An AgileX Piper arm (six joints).
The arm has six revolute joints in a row. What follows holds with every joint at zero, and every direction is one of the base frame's. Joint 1 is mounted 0.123 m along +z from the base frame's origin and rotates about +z. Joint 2 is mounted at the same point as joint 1 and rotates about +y. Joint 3 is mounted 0.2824 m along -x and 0.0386 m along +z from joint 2 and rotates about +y. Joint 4 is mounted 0.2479 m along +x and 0.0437 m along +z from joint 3 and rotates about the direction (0.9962, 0, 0.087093). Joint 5 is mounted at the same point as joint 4 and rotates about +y. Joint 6 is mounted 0.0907 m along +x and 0.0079 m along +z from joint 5 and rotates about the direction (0.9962, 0, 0.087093). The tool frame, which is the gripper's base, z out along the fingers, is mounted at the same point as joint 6; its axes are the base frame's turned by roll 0, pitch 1.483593 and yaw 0 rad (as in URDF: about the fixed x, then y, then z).
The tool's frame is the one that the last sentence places.
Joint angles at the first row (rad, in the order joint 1, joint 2, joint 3, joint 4, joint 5, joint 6):
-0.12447, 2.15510, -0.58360, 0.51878, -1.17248, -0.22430
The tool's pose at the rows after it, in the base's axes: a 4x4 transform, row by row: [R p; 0 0 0 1], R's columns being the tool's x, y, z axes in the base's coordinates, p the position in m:
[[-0.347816, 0.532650, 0.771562, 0.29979], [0.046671, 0.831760, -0.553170, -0.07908], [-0.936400, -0.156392, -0.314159, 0.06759], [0, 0, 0, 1]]
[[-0.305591, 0.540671, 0.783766, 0.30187], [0.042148, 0.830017, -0.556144, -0.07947], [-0.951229, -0.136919, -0.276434, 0.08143], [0, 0, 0, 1]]
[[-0.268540, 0.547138, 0.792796, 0.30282], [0.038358, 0.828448, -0.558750, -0.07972], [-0.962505, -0.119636, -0.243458, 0.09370], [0, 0, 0, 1]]
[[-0.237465, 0.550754, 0.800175, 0.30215], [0.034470, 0.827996, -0.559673, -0.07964], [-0.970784, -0.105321, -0.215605, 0.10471], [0, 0, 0, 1]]
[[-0.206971, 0.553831, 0.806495, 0.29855], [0.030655, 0.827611, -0.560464, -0.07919], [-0.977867, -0.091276, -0.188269, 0.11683], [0, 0, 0, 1]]
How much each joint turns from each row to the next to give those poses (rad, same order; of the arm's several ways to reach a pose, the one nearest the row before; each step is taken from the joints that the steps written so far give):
-0.00002, -0.03068, 0.00439, -0.00002, 0.01982, 0.00000
0.00001, -0.04487, -0.00003, 0.00179, -0.00009, -0.00002
0.00002, -0.04028, 0.00142, 0.00186, -0.00004, 0.00003
-0.00002, -0.03851, 0.00609, -0.00001, 0.00003, -0.00002
0.00000, -0.04794, 0.01643, -0.00001, -0.00003, 0.00002

